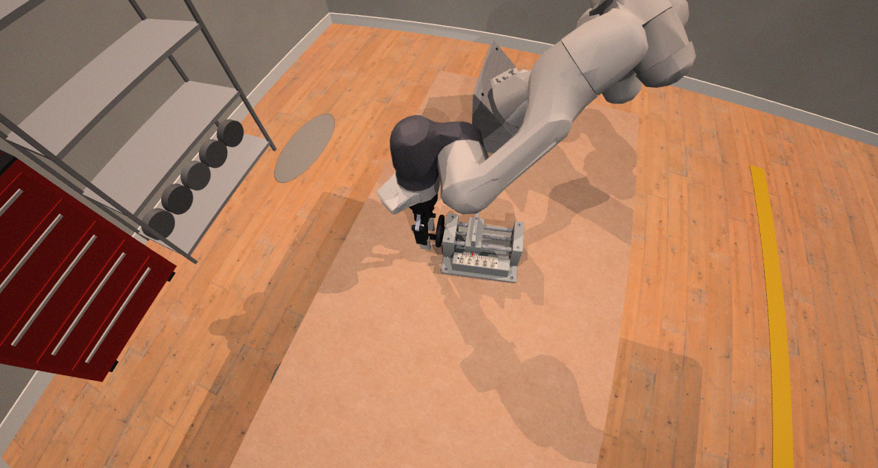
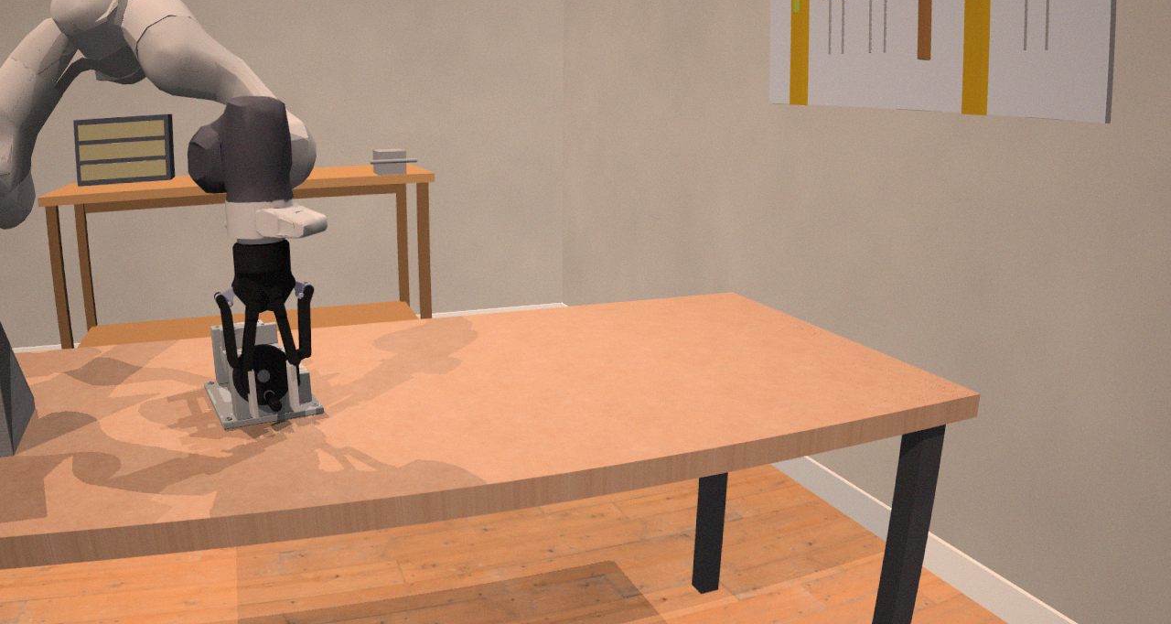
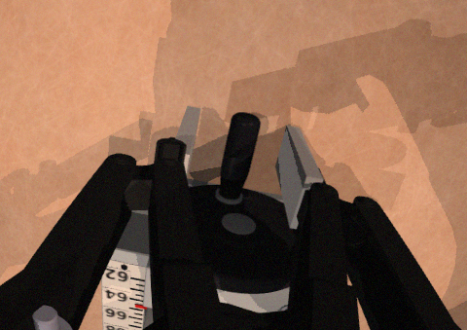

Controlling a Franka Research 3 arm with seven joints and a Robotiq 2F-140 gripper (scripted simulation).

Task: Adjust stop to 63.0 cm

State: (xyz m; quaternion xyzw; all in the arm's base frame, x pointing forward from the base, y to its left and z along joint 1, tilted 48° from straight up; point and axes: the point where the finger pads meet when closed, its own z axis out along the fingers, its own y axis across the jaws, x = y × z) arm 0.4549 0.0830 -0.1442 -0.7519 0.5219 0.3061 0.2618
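My hand is 1 cm past the black handwheel, 2 cm to the right of it and 1 cm above it. Also, from my hand: sliding stop (3 cm behind, 12 cm to the left, 3 cm above).
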